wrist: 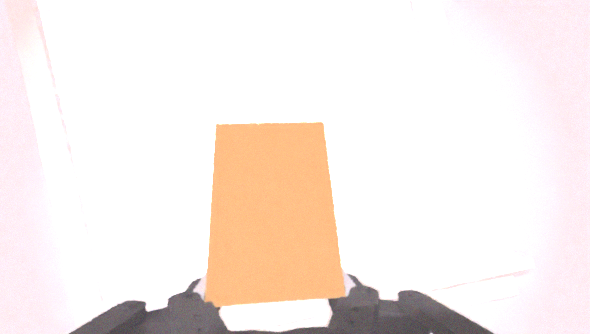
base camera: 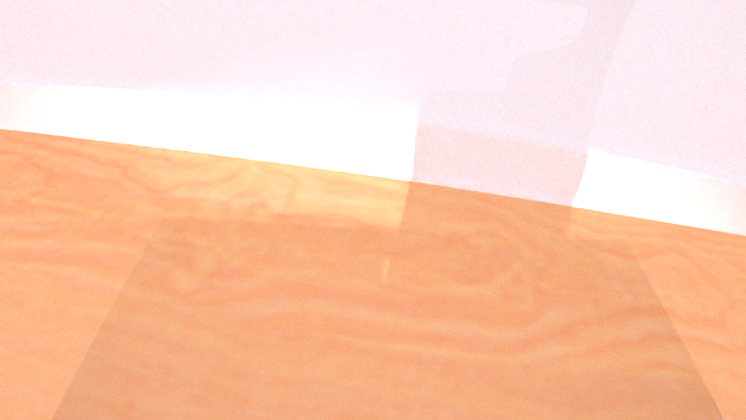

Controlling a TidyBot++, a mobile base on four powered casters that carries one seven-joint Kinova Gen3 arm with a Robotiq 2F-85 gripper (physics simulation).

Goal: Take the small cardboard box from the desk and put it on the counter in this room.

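Places are measured from the arm's base along level axes (x left, y back, z up), in millimetres.
Where they show: gripper, fingertip midpoint: point(wrist: 275, 283).
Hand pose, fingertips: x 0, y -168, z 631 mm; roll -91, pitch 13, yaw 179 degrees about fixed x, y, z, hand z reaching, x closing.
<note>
After its pixels a point has its place.
The small cardboard box point(wrist: 274, 215) {x -9, y -141, z 672 mm} is a plain orange-tan block in the middle of the wrist view. My gripper point(wrist: 275, 283) {x 0, y -168, z 631 mm} is shut on it, with one finger at each side of the box's near end. The rest of the box sticks out away from the fingers. Behind the box is a washed-out white surface; I cannot tell whether it is the counter, nor whether the box touches it. The desk cannot be made out in either view. The box and the gripper do not show in the base camera view.
In the base camera view a wooden floor point(base camera: 78, 292) {x 284, y -345, z -397 mm} meets a white baseboard point(base camera: 234, 127) {x 163, y -605, z -346 mm} below a pale wall point(base camera: 208, 41) {x 192, y -623, z -229 mm}. Shadows fall across the floor and wall. In the wrist view thin pale edges run down the left side and across the lower right.
</note>
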